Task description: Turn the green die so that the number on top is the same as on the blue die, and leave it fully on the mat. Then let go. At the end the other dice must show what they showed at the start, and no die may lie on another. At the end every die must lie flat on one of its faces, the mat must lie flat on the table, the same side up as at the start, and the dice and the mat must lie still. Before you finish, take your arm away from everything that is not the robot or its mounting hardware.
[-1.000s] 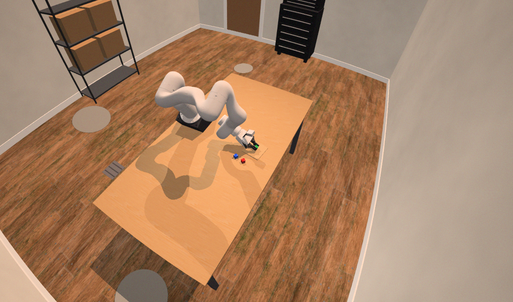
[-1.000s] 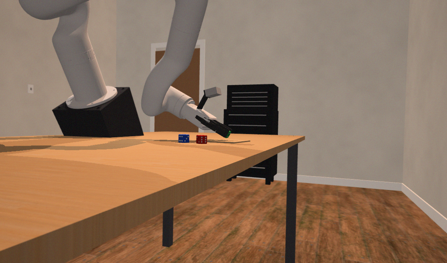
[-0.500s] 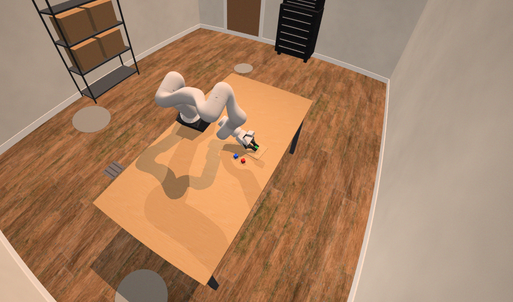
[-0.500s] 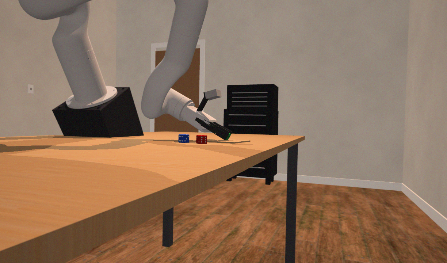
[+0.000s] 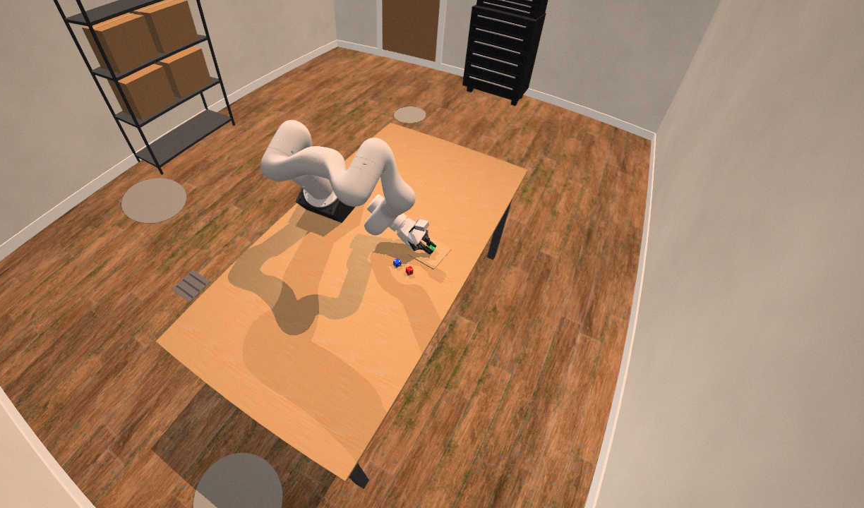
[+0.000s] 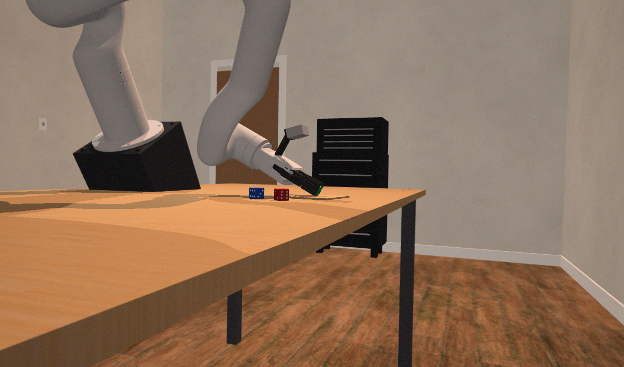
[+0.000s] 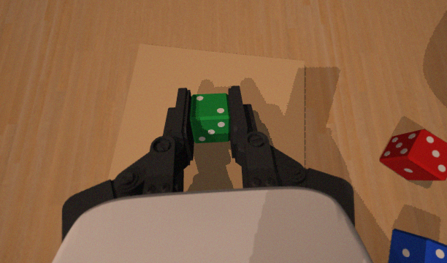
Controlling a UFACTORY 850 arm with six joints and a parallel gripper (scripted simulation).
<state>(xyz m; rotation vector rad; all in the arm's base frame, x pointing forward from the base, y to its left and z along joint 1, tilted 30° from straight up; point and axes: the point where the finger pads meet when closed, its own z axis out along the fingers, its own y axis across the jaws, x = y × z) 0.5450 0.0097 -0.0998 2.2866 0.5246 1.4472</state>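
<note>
Now: the green die 1 cm below my hand and 1 cm ahead of it. Also, from my hand: blue die: 14 cm to the right, 8 cm behind, 2 cm below; then red die: 14 cm to the right, 2 cm below, 1 cm behind; then tan mat: 3 cm below.
</note>
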